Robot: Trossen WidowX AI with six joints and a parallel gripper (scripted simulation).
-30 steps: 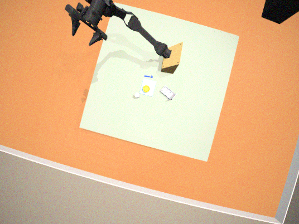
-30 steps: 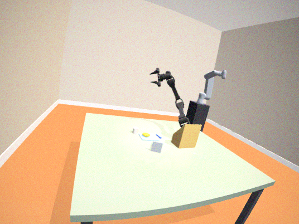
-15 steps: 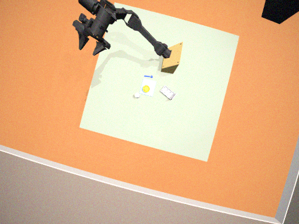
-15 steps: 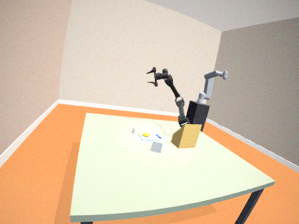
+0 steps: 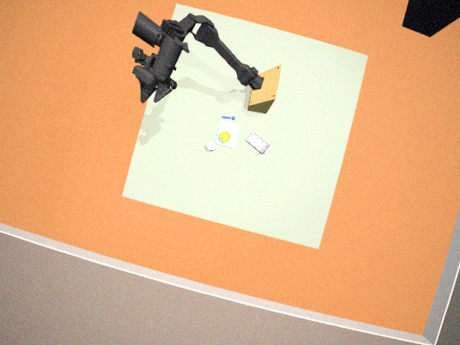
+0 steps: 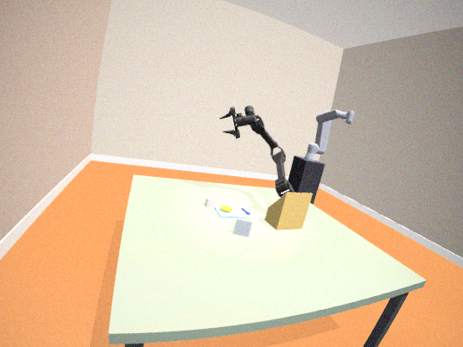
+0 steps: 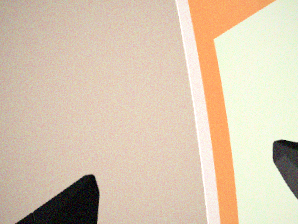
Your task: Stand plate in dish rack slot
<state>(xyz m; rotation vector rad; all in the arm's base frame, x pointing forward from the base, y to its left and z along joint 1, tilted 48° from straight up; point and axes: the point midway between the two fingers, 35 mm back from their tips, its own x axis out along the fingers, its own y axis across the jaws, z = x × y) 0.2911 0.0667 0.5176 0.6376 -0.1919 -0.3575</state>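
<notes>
The yellow plate is 440 mm below my gripper tip, 250 mm to the left of it and 50 mm behind it. Also, from my gripper tip: dish rack: 450 mm to the left, 430 mm below, 80 mm behind.
</notes>
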